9 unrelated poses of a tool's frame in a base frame.
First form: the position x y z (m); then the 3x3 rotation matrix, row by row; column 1 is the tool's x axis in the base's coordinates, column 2 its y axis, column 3 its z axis. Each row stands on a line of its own.
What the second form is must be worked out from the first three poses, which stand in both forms.
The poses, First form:
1:
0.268 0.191 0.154
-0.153 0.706 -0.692
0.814 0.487 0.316
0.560 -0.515 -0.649
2:
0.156 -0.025 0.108
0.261 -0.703 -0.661
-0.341 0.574 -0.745
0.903 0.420 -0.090
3:
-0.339 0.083 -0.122
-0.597 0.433 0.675
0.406 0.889 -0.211
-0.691 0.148 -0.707
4:
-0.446 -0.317 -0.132
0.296 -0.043 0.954
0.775 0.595 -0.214
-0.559 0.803 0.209
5:
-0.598 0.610 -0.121
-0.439 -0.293 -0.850
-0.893 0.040 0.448
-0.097 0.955 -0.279
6:
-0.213 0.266 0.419
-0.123 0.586 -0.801
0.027 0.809 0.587
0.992 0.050 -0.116
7:
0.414 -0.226 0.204
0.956 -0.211 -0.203
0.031 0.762 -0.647
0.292 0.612 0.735
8:
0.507 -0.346 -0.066
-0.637 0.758 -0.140
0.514 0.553 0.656
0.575 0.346 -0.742
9:
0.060 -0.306 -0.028
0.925 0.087 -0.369
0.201 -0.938 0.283
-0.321 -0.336 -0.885
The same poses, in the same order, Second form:
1: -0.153 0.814 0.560 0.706 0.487 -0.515 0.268 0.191 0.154
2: 0.261 -0.341 0.903 -0.703 0.574 0.420 0.156 -0.025 0.108
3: -0.597 0.406 -0.691 0.433 0.889 0.148 -0.339 0.083 -0.122
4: 0.296 0.775 -0.559 -0.043 0.595 0.803 -0.446 -0.317 -0.132
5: -0.439 -0.893 -0.097 -0.293 0.040 0.955 -0.598 0.610 -0.121
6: -0.123 0.027 0.992 0.586 0.809 0.050 -0.213 0.266 0.419
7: 0.956 0.031 0.292 -0.211 0.762 0.612 0.414 -0.226 0.204
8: -0.637 0.514 0.575 0.758 0.553 0.346 0.507 -0.346 -0.066
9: 0.925 0.201 -0.321 0.087 -0.938 -0.336 0.060 -0.306 -0.028
